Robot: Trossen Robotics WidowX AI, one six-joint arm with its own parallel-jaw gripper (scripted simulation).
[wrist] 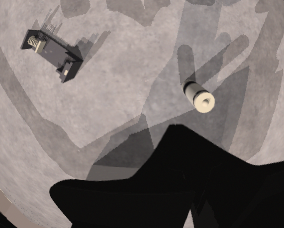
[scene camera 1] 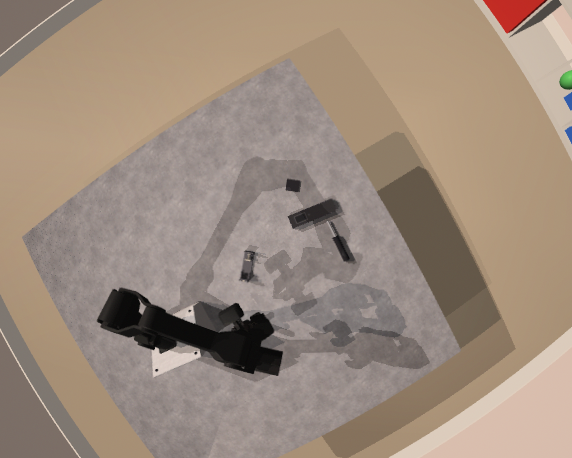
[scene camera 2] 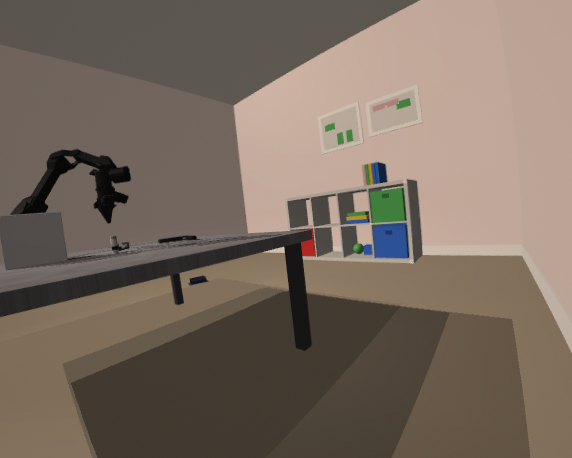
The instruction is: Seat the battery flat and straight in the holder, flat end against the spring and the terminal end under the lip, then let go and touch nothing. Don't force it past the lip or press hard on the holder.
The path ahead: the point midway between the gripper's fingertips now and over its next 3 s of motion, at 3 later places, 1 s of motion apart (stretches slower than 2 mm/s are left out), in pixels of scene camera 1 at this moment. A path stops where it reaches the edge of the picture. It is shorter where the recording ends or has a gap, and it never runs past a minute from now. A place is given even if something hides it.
My gripper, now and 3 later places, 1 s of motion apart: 249, 326; 256, 322; 262, 335; 264, 343
